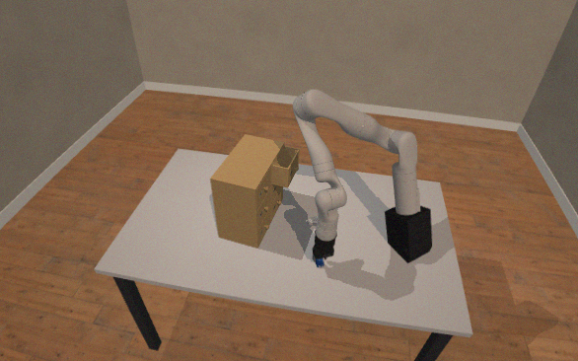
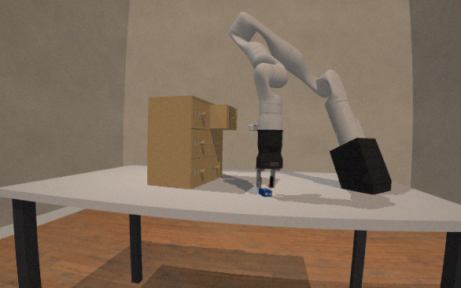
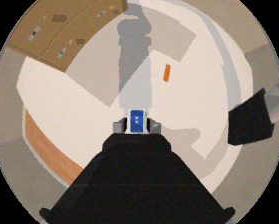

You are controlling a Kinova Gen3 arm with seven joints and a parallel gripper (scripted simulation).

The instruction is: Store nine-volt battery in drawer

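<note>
Now: hand 3 cm above the blue nine-volt battery and 1 cm to the right of it. The rest, counted from my hand: drawer marked B (31 cm to the right, 20 cm above, 16 cm ahead); small orange object (13 cm to the right, 5 cm behind, 4 cm below).
</note>
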